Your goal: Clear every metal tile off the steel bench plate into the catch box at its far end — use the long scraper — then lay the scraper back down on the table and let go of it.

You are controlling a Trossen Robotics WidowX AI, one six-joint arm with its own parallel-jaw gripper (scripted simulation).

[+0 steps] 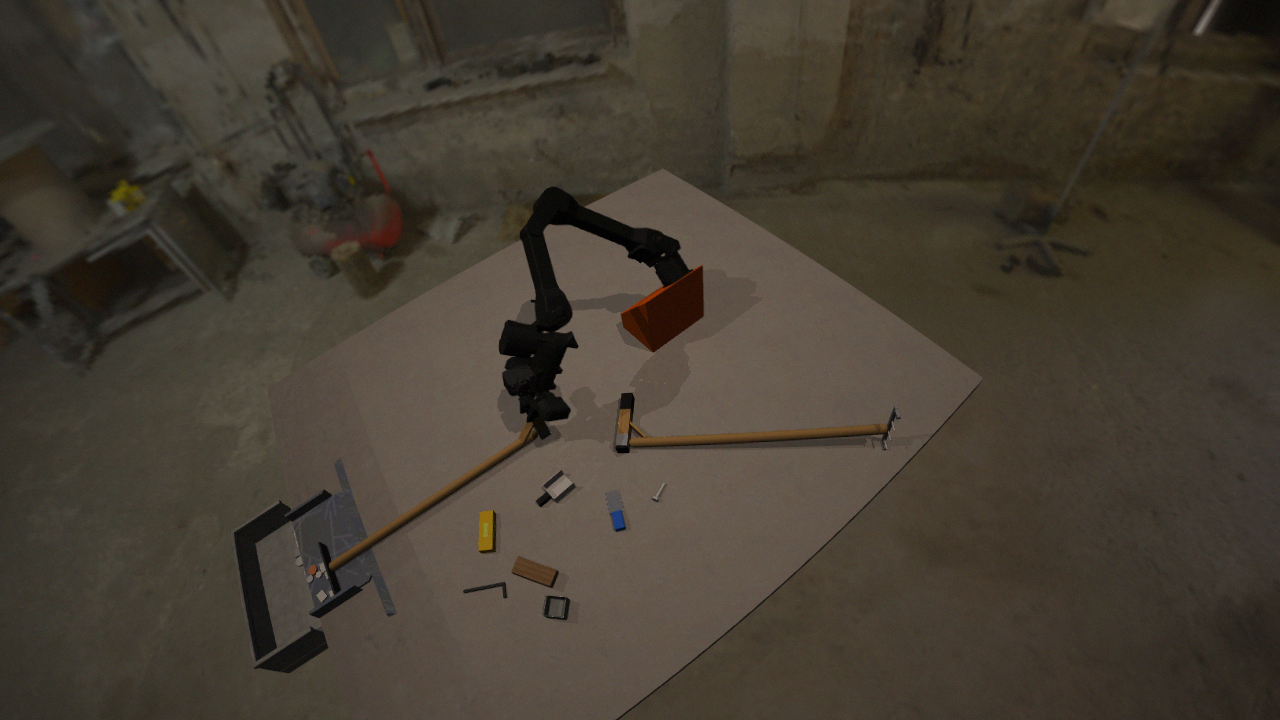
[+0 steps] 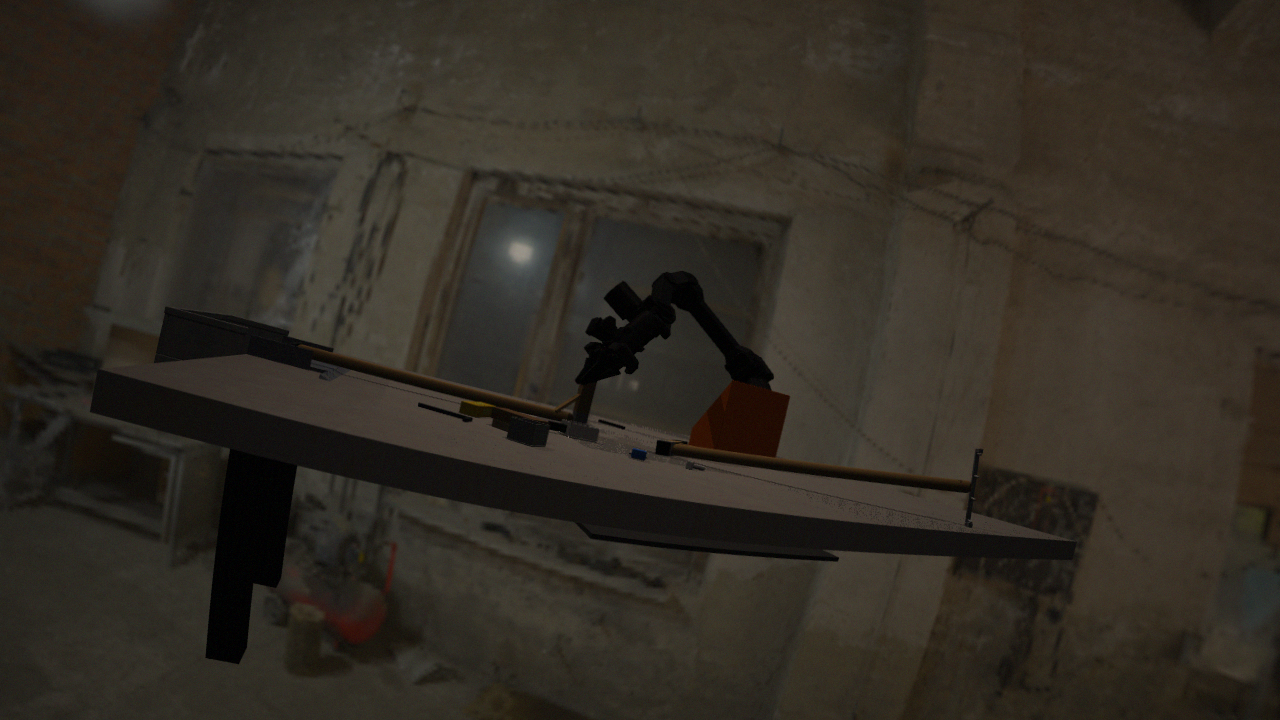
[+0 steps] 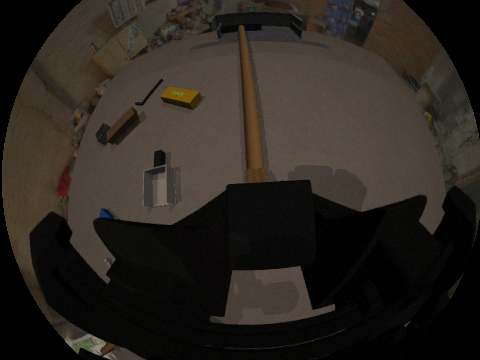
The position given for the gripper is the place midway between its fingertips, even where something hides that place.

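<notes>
Image 1 shows the gripper (image 1: 525, 417) together with a long-handled tool (image 1: 625, 426), a yellow block (image 1: 487, 522) and a wooden block (image 1: 532, 571). In image 2 the tool (image 2: 679, 448) appears again, as does the gripper (image 2: 578, 382). Image 3 has the gripper (image 3: 259, 188) in it too.
</notes>
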